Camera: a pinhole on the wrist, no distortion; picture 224 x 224 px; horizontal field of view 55.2 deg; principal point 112.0 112.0 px. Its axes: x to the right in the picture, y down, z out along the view. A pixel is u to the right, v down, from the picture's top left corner.
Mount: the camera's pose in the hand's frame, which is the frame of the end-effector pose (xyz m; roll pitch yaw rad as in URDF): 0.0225 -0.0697 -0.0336 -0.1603 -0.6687 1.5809
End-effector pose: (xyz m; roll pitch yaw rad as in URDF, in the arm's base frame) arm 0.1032 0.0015 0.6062 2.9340 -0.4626 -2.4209
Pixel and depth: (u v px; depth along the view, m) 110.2 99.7 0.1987
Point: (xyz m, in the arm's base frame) 0.1568 -0.1709 0.4662
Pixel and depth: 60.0 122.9 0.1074
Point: 0.1772 -0.1272 0.5492
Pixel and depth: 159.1 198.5 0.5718
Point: 0.2622 -0.1257 0.0179
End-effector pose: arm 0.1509 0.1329 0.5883 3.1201 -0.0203 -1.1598
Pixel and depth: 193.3 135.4 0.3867
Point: 0.2874 0.2715 0.2312
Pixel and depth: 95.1 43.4 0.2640
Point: 0.4094 0.1701 0.4157
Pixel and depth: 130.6 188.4 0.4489
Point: 0.3407 0.4319 0.2596
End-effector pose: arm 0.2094 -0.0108 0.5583 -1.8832 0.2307 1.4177
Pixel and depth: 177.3 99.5 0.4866
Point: -0.2806 0.0647 0.6685
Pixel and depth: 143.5 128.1 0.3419
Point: -0.1097 0.0175 0.7138
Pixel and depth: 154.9 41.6 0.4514
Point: -0.2257 0.1898 0.6864
